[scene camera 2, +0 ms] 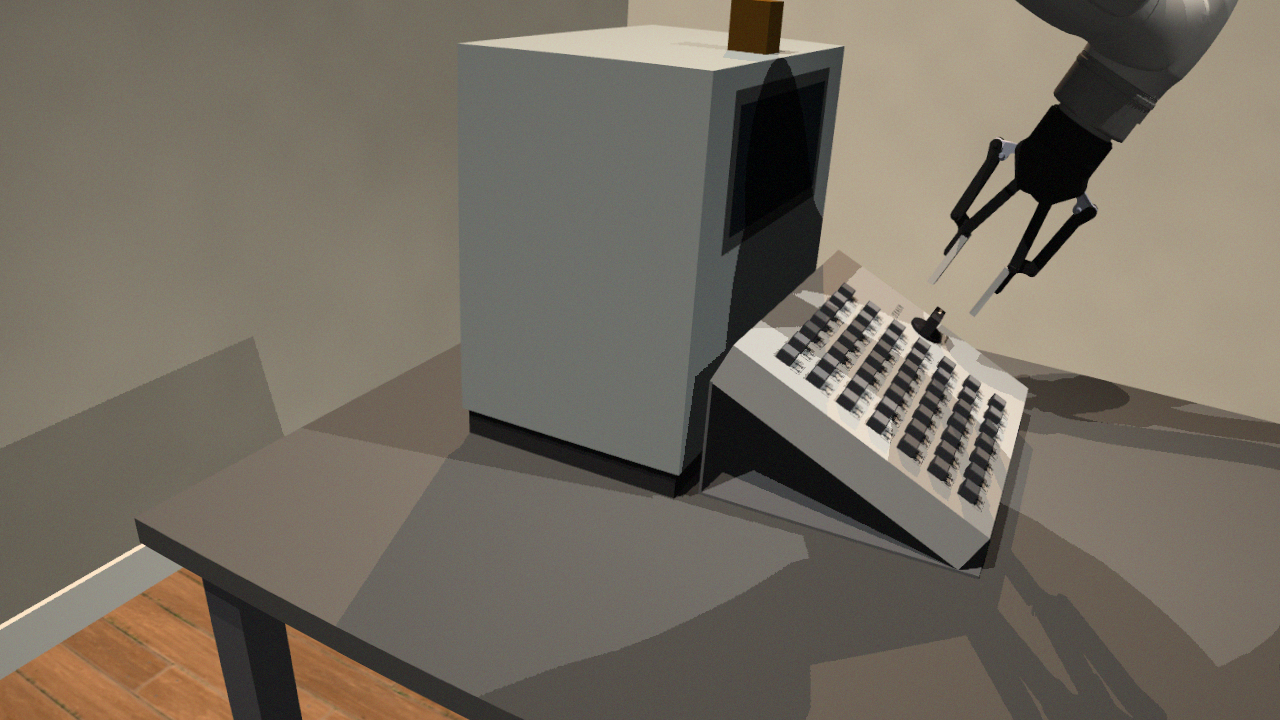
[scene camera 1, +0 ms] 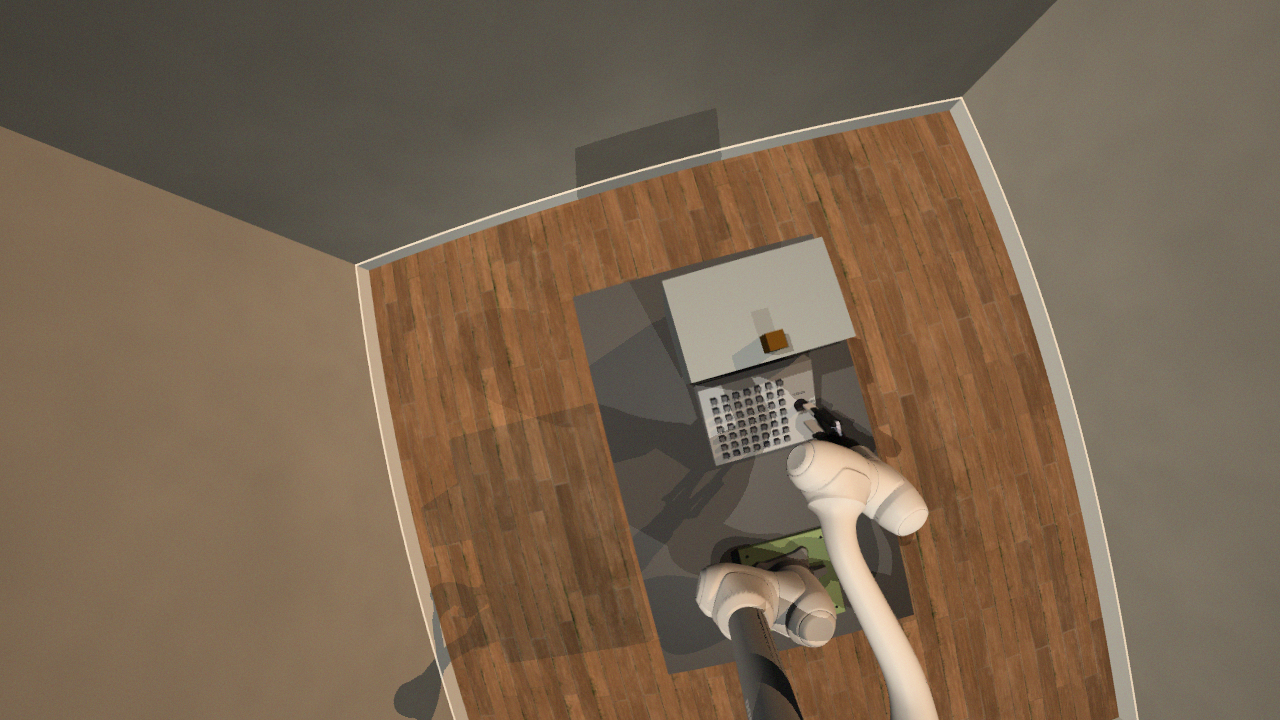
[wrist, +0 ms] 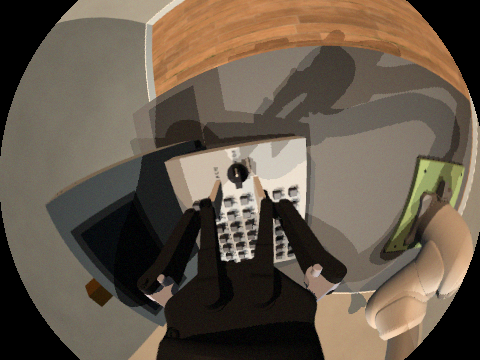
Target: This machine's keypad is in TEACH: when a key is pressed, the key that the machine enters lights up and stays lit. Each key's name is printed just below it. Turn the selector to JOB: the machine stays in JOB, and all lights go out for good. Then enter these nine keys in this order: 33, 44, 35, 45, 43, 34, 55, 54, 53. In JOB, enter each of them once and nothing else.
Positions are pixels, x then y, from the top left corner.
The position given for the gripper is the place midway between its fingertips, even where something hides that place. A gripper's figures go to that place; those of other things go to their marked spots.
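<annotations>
The gripper (scene camera 2: 953, 296) is 1.07 m from the lens, while a sloped grey keypad (scene camera 2: 745, 463) sits 0.96 m from the lens.
</annotations>
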